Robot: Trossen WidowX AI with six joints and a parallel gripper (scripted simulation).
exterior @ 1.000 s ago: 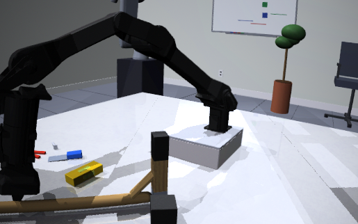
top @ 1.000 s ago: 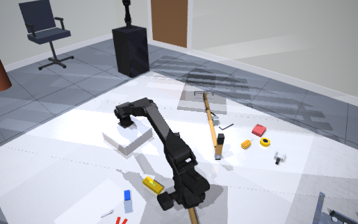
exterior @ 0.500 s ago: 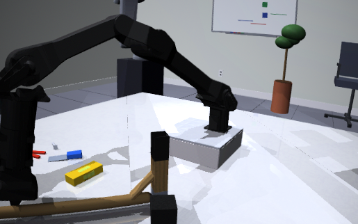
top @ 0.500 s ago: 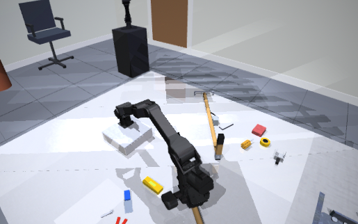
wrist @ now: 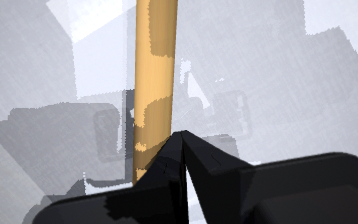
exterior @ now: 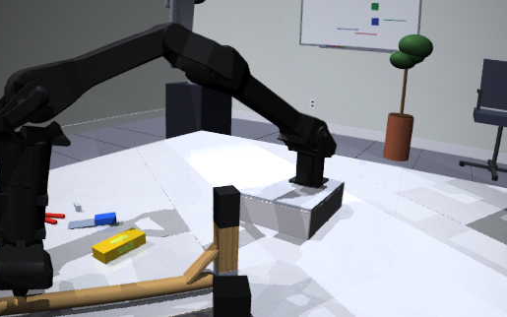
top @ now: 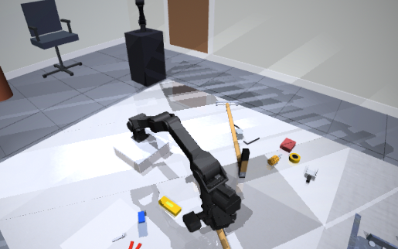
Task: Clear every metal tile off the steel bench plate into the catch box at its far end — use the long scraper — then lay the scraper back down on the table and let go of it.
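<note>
My gripper tip is 2 cm short of the long scraper, 1 cm to the right of it and 5 cm below it. Round my gripper tip: yellow level: 19 cm behind, 2 cm to the right; orange piece: 1 cm ahead, 45 cm to the left; blue-tipped block: 21 cm behind, 14 cm to the right, 1 cm below.
</note>
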